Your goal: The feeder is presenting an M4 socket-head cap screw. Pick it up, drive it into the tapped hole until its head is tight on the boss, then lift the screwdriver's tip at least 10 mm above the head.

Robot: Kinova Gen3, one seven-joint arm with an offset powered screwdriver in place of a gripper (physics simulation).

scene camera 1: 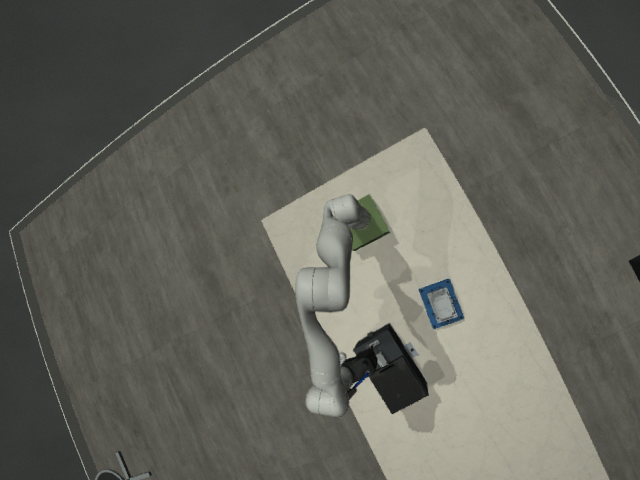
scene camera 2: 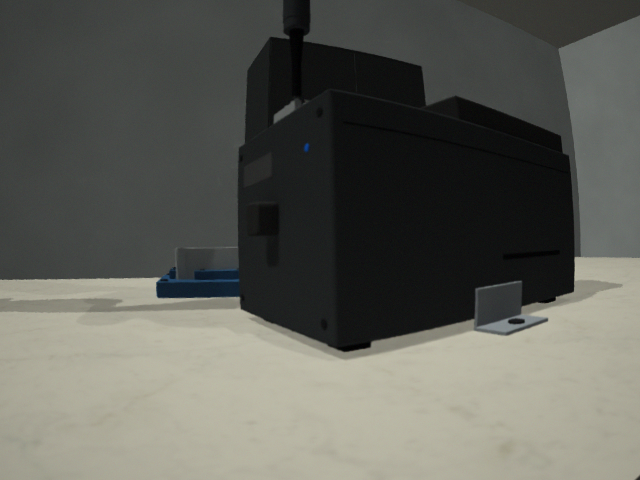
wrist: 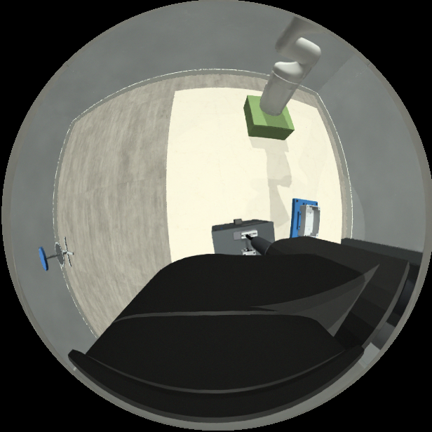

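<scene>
My screwdriver points straight down in scene camera 2, with its thin tip at the pale pick-up block on top of the black feeder. The tip appears to meet a small light part there; I cannot tell whether it touches or holds the screw. The screw is not clearly distinguishable. A pale open housing sits on a blue plate, apart from the feeder. The tapped hole and boss are too small to tell.
A green block lies under the arm's base on the pale table. A small grey angle bracket stands beside the feeder. The feeder's tall rear housing rises close behind the screwdriver in scene camera 2.
</scene>
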